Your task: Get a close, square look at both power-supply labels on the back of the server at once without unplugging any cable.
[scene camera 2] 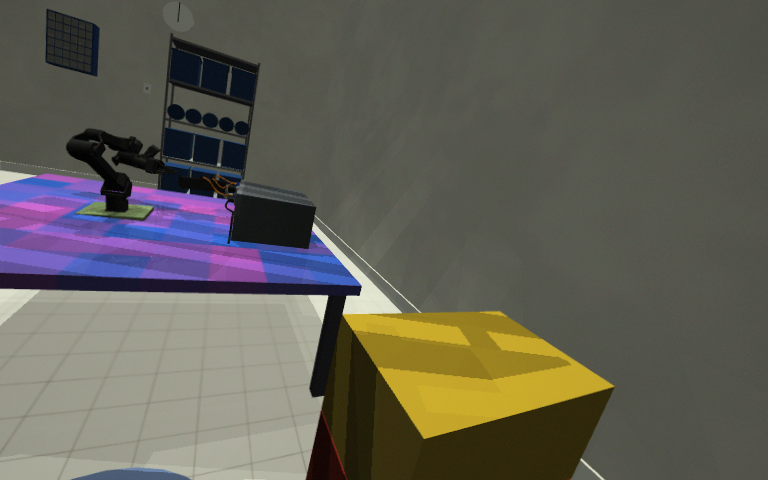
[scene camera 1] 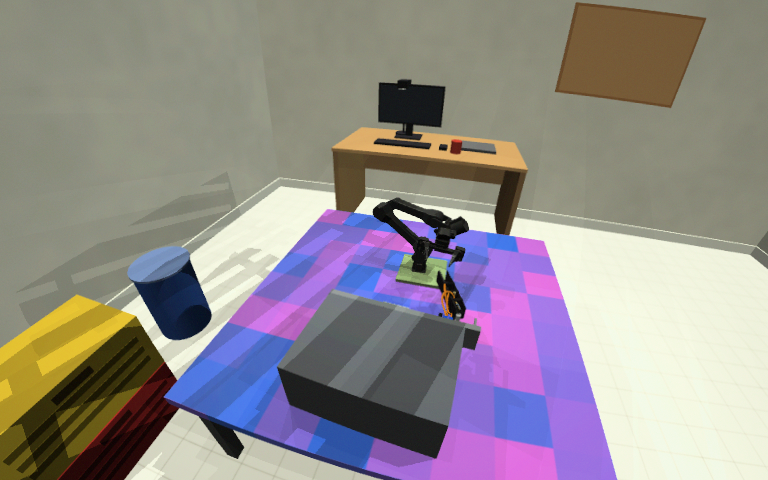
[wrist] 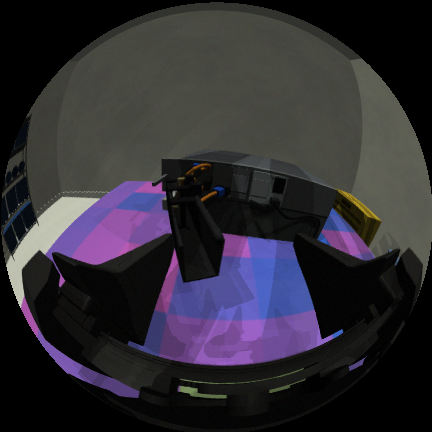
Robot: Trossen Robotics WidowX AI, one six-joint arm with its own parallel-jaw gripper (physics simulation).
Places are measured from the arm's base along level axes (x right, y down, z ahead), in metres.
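Pixels of known places: gripper, fingertip midpoint: [scene camera 2: 176,172] [scene camera 1: 437,263] [wrist: 236,240]; arm's base at its link origin: [scene camera 2: 116,210] [scene camera 1: 419,268].
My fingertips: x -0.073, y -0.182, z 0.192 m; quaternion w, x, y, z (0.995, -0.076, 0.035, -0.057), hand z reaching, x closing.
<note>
For each thing: its top centre in the pictures, then the offset to it from my fingertips. "spot": a spot on its surface instead.
- black power cable at a spot on its surface: [wrist: 300,217] spot: dx +0.221, dy +0.096, dz +0.216 m
- grey bracket at a spot on its surface: [scene camera 1: 471,336] spot: dx -0.121, dy +0.028, dz +0.302 m
The grey server [scene camera 1: 368,362] [scene camera 2: 271,220] [wrist: 310,197] lies on the patchwork table, its back towards the arm. In the wrist view two small grey label-like panels, a darker left one [wrist: 240,180] and a lighter right one [wrist: 260,186], show small and slanted; no print is readable. A black power cable [wrist: 300,217] hangs below them. A black cable-carrying arm [scene camera 1: 456,302] [scene camera 2: 195,183] [wrist: 200,250] with orange cables [scene camera 1: 447,300] [scene camera 2: 214,183] [wrist: 208,196] sticks out left of both panels and covers neither. My gripper [scene camera 1: 451,257] [scene camera 2: 169,168] [wrist: 235,240] is open and empty, well back from the server.
My arm stands on a green base plate [scene camera 1: 407,276] [scene camera 2: 141,212]. A grey bracket [scene camera 1: 471,336] juts from the server's back corner. A yellow cabinet [scene camera 1: 67,345] [scene camera 2: 464,362] [wrist: 357,212] and blue bin [scene camera 1: 172,300] stand beside the table. A desk [scene camera 1: 430,161] stands behind it.
</note>
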